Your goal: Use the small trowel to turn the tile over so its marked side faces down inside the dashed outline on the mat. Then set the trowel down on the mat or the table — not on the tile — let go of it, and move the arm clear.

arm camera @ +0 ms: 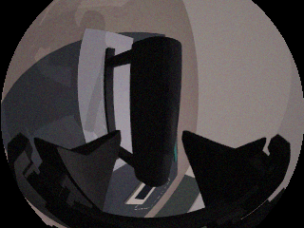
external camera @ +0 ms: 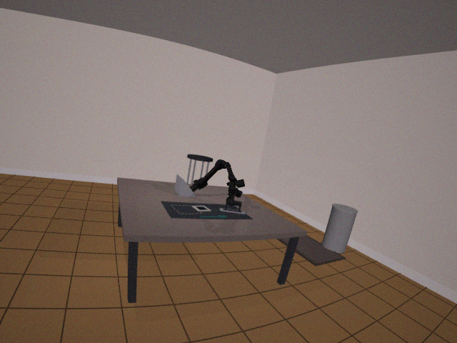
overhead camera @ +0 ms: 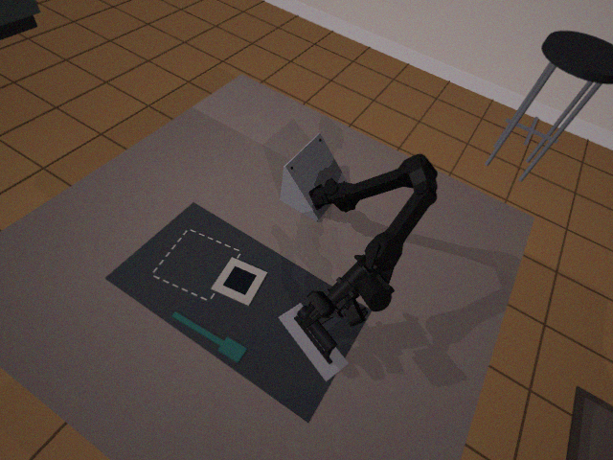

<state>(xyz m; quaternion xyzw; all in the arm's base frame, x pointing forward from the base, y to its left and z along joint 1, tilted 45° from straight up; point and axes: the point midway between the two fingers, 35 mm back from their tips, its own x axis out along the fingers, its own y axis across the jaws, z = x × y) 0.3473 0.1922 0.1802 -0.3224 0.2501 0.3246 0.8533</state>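
My gripper tip is now 30 mm short of the dark mat, 210 mm to the left of it and 80 mm above it. The rest, counted from my gripper tip: tile 240 mm to the right, 60 mm below; teal trowel 160 mm ahead, 160 mm to the right, 60 mm below.
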